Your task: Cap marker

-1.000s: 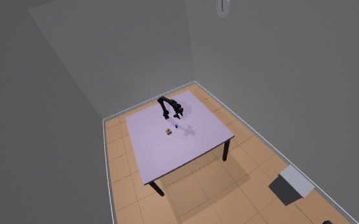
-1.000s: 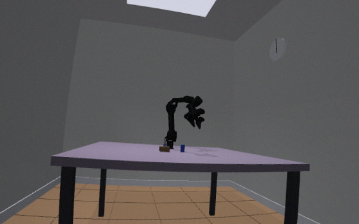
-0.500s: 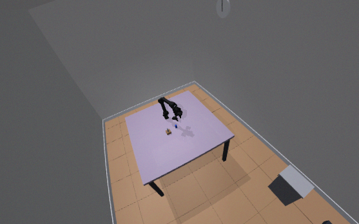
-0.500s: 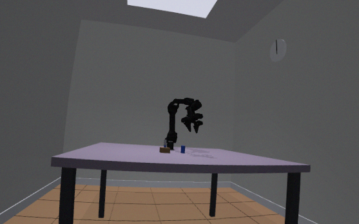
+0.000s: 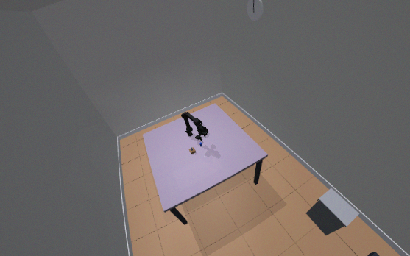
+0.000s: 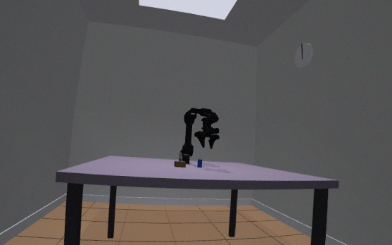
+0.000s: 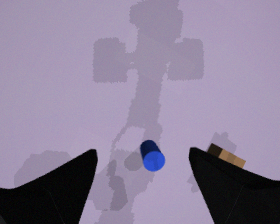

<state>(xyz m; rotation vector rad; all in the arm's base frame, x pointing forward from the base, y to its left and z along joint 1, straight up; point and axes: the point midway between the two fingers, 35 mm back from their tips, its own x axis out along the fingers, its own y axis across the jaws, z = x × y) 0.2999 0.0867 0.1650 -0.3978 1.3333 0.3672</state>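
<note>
My gripper tip is 30 mm past the blue cap, 40 mm to the left of it and 100 mm above it. Also, from my gripper tip: brown holder block (180 mm to the right, 110 mm below).
</note>
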